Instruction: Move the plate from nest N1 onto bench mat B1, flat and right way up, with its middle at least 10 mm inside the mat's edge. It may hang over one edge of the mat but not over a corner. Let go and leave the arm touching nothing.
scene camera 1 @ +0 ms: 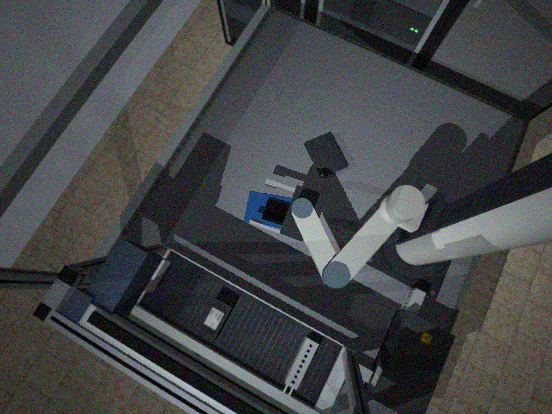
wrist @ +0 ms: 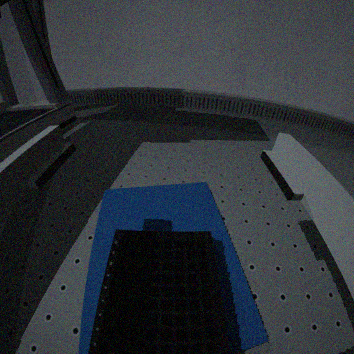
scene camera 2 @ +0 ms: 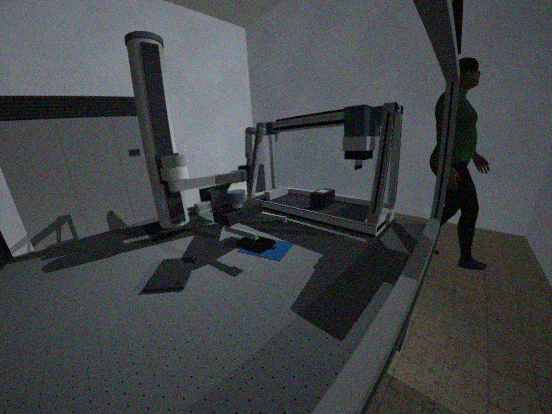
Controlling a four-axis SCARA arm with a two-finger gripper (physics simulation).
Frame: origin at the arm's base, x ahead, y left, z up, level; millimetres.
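Where they show: gripper, between the fingertips: (scene camera 1: 257, 200) (wrist: 165, 137) (scene camera 2: 272, 227); arm's base, origin of its link: (scene camera 1: 413, 246) (scene camera 2: 176, 226).
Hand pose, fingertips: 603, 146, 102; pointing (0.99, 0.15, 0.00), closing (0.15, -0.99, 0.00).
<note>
Each offset is from my fingertips to the top centre of the thing, as dx, dy, dz. "spot": to the spot under its first point. Level surfaces: height alone.
The black gridded plate @(-87, -14, -73) (scene camera 1: 275, 212) (scene camera 2: 257, 244) (wrist: 165, 290) lies flat on the blue bench mat @(dz -87) (scene camera 1: 254, 201) (scene camera 2: 284, 248) (wrist: 155, 202). Blue shows beyond its far end and along both sides in the wrist view. Its near end seems to reach over the mat's near edge, but runs out of that view. My gripper (scene camera 1: 258, 202) (scene camera 2: 272, 228) (wrist: 165, 137) is open, its two pale fingers spread wide, one on each side of the plate with gaps in the wrist view. The finger height above the table is hard to judge. I cannot identify nest N1 for certain.
A dark rectangular slab @(-136, -318, -77) (scene camera 1: 326, 151) (scene camera 2: 167, 275) lies on the table beside the arm. A gantry machine (scene camera 2: 315, 116) stands along one side, with a small dark box @(spot: -75, +417, +31) (scene camera 1: 216, 315) (scene camera 2: 322, 198) in its bed. A person (scene camera 2: 467, 150) stands beyond the table.
</note>
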